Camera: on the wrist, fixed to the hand. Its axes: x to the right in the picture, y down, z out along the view.
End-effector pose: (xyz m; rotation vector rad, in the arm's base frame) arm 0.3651 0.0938 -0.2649 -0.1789 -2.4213 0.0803
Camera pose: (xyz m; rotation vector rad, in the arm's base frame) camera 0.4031 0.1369 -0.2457 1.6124 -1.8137 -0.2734
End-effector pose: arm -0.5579 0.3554 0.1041 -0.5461 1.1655 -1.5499
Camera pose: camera -0.5664 0.3819 0.0503 1.1834 -0.4751 2.7486
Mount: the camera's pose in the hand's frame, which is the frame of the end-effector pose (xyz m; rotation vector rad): -0.0095 0.0447 -0.0398 0.2649 0.1430 -1.4888
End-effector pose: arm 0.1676 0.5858 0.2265 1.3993 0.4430 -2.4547
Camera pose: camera 0.2206 0.5616 0.2099 -0.7601 -0.8206 1.6593
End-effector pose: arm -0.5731 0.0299 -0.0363 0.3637 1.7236 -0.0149
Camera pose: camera -0.5988 0.0786 -0.0110 -0.8058 1.7676 -1.3084
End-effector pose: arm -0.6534 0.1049 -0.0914 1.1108 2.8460 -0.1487
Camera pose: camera -0.6178 0.1360 -0.0536 1.0488 -2.6972 0.4455
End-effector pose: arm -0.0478 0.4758 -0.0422 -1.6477 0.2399 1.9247
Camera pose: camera -0.0377 0.4169 -0.0523 -1.1306 -0.5346 0.5965
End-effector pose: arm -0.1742 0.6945 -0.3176 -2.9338 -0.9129 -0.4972
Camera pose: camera -0.1683 0.6475 -0.2798 -1.4553 -2.6647 -0.4657
